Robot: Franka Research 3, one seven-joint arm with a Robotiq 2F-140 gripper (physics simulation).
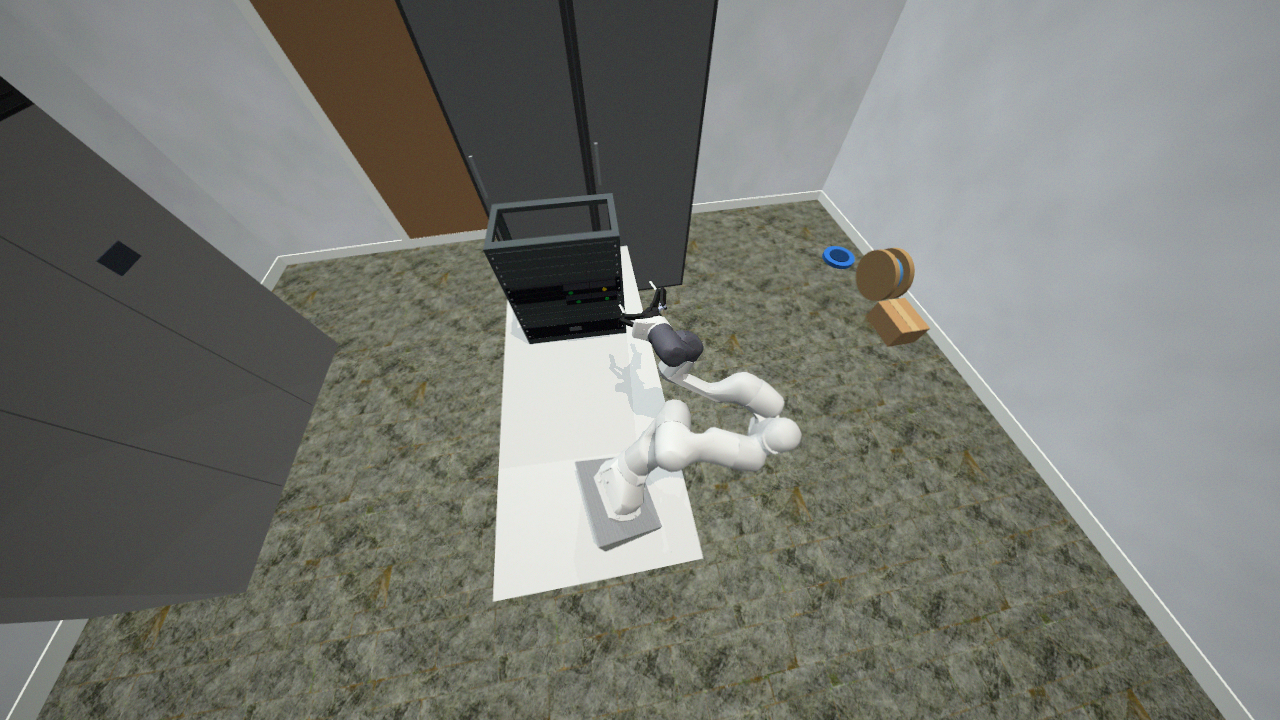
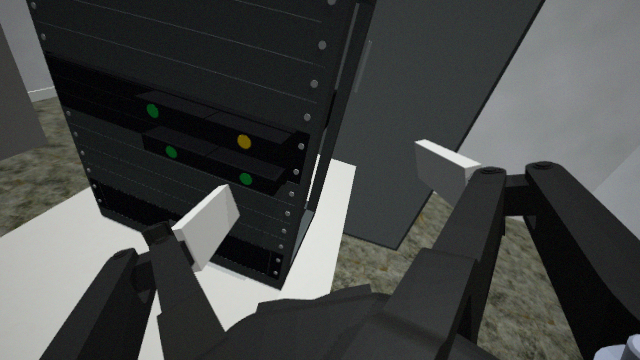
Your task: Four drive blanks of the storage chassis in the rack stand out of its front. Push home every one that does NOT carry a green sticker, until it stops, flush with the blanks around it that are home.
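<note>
The rack (image 1: 553, 241) (image 2: 314, 100) holds the dark storage chassis (image 1: 537, 296) (image 2: 90, 92). Four blanks stand out of its front at the right, in two rows. The upper right blank (image 1: 604, 289) (image 2: 265, 149) carries a yellow sticker. The upper left blank (image 1: 571, 292) (image 2: 180, 117), the lower left blank (image 1: 579, 301) (image 2: 195, 157) and the lower right blank (image 1: 606, 298) (image 2: 227, 173) each carry a green sticker. My gripper (image 1: 637, 299) (image 2: 322, 180) is open and empty, in front of the rack's right side and apart from the blanks. Its left fingertip hides part of the rack's lower front.
The rack stands on a long white table top (image 1: 554, 402) (image 2: 45, 250), which also bears the arm's grey base plate (image 1: 590, 501). A tall dark cabinet (image 1: 644, 134) (image 2: 400, 100) stands behind the rack. A spool (image 1: 877, 274), a cardboard box (image 1: 897, 324) and a blue ring (image 1: 827, 258) are at the far right.
</note>
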